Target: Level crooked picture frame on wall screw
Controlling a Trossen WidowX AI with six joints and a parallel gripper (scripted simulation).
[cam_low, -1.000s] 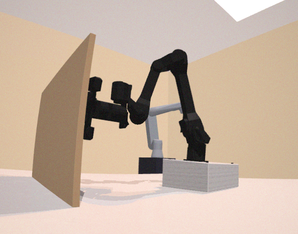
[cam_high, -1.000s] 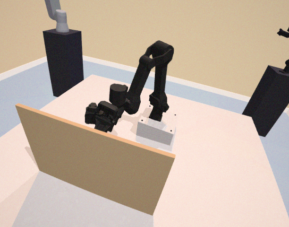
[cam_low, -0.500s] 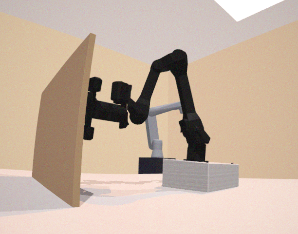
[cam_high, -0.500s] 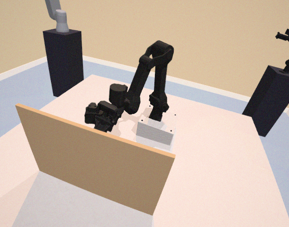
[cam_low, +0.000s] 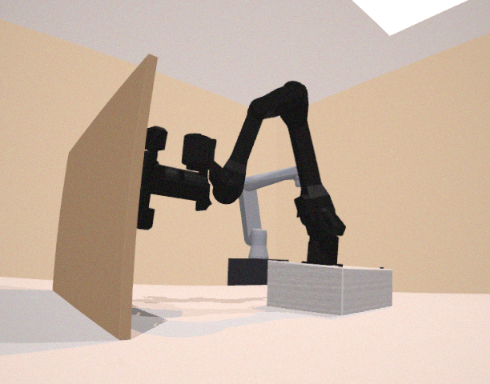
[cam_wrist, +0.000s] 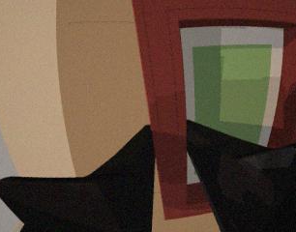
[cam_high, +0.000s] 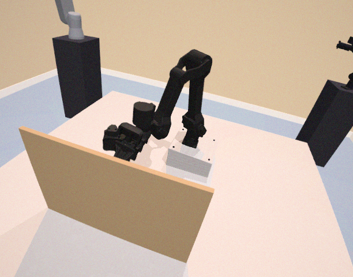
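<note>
My gripper tip is 50 mm above the picture frame, 10 mm to the left of it and 10 mm short of it. Also, from my gripper tip: tan wall board: 70 mm below, 20 mm ahead, 10 mm to the left.
</note>
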